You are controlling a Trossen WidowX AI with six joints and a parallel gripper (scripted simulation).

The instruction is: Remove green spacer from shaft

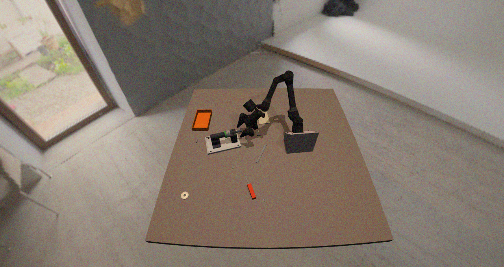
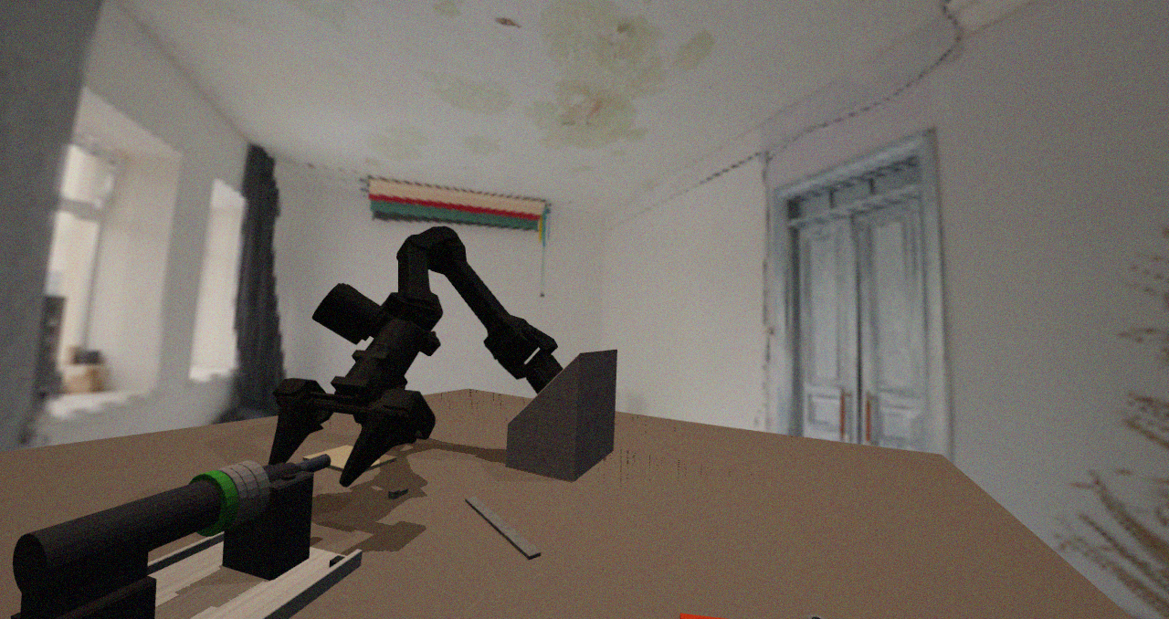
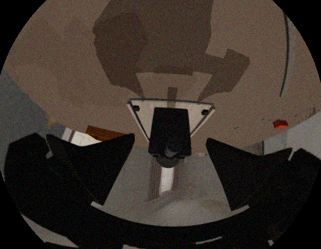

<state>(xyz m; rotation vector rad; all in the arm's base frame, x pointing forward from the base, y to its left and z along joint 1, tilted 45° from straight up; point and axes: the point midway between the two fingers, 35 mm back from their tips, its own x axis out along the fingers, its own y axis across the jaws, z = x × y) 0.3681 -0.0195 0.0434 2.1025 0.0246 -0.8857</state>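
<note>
Now: the grey spacer 7 cm ahead of my gripper tip, 2 cm to the left of it and 1 cm above it. From my gripper tip the other things lie so: beige pad: 17 cm behind, 21 cm to the right, 7 cm below; green spacer: 9 cm ahead, 3 cm to the left, 1 cm above; grey bar: 16 cm behind, 12 cm to the left, 7 cm below.
</note>
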